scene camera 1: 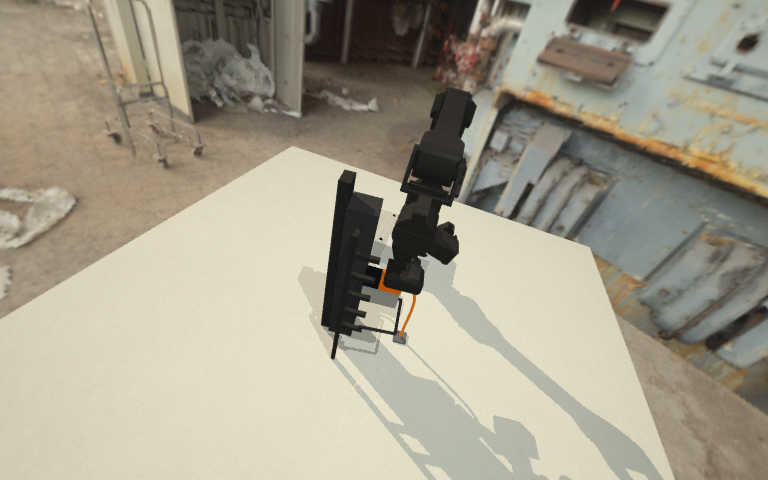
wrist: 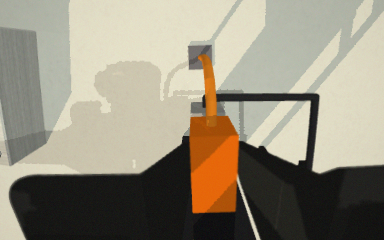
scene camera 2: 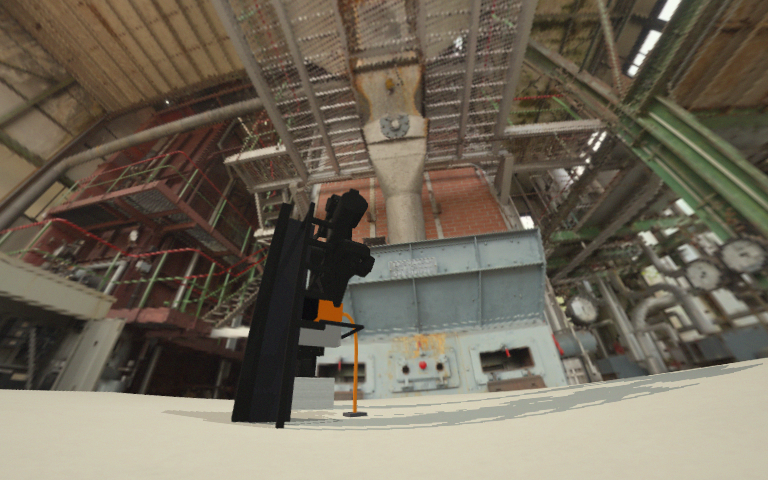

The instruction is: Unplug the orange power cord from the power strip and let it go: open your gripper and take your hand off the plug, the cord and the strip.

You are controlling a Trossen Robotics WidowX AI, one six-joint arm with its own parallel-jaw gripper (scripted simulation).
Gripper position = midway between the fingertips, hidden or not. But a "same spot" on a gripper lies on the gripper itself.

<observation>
my gripper: scene camera 1; wrist 212,149; scene camera 2
same spot on my gripper: (scene camera 1: 397,255) = (scene camera 2: 333,260)
</observation>
